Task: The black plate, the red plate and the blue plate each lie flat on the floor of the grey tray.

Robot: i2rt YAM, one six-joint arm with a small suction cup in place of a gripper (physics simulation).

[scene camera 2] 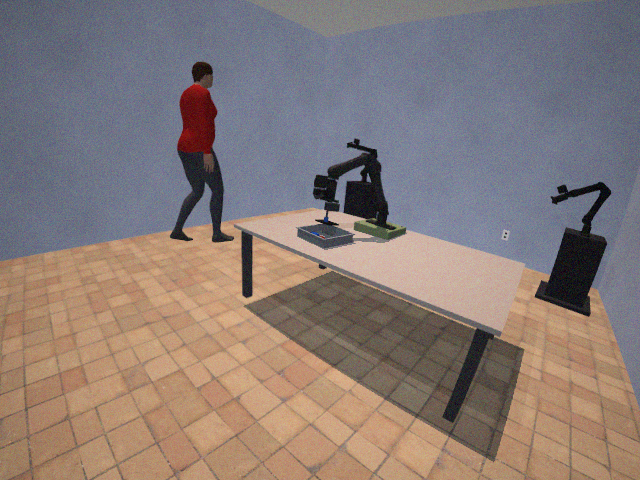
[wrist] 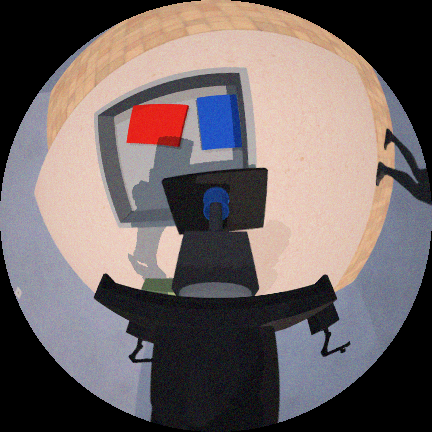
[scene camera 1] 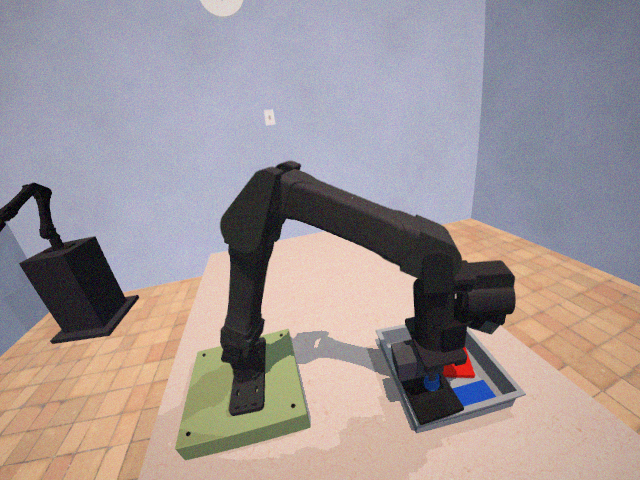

Observation:
The suction cup [scene camera 1: 429, 385] holds a black plate [scene camera 1: 428, 406]; nothing else touches it. A blue plate [wrist: 218, 116] rests on a grey tray [scene camera 2: 334, 236]. A red plate [wrist: 162, 123] rests on the grey tray.
The grey tray is seen too in the wrist view [wrist: 131, 173]. The suction cup shows as well in the wrist view [wrist: 213, 194].

